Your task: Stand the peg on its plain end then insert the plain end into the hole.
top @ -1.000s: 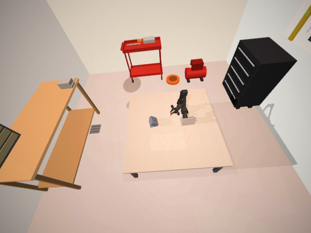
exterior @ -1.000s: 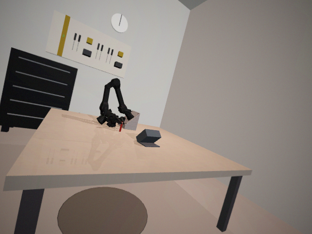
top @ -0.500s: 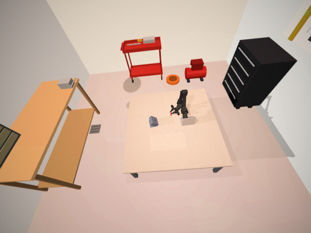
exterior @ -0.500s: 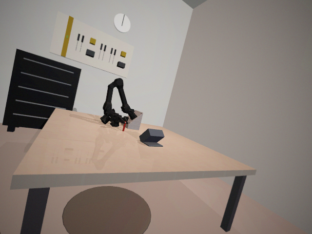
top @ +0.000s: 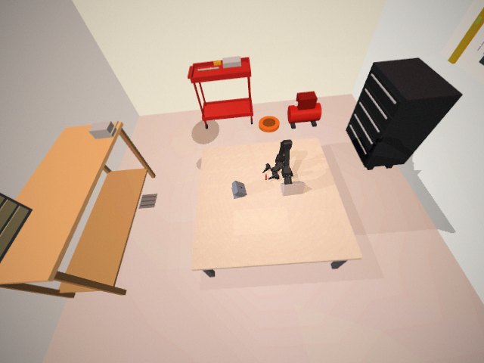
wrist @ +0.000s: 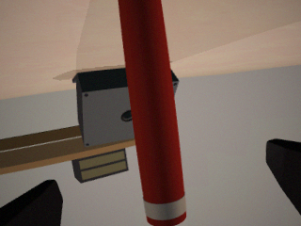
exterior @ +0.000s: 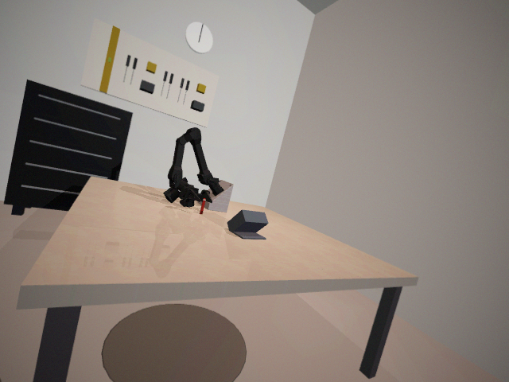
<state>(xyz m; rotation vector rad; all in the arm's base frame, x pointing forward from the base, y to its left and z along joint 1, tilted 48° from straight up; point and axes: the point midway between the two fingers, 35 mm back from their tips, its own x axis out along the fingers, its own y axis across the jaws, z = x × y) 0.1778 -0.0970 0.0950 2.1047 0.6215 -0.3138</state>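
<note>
The red peg is 1 cm to the right of my gripper tip, 1 cm below it and 1 cm behind it. Also, from my gripper tip: sloped panel: 25 cm ahead, 13 cm to the left, 2 cm below.
</note>
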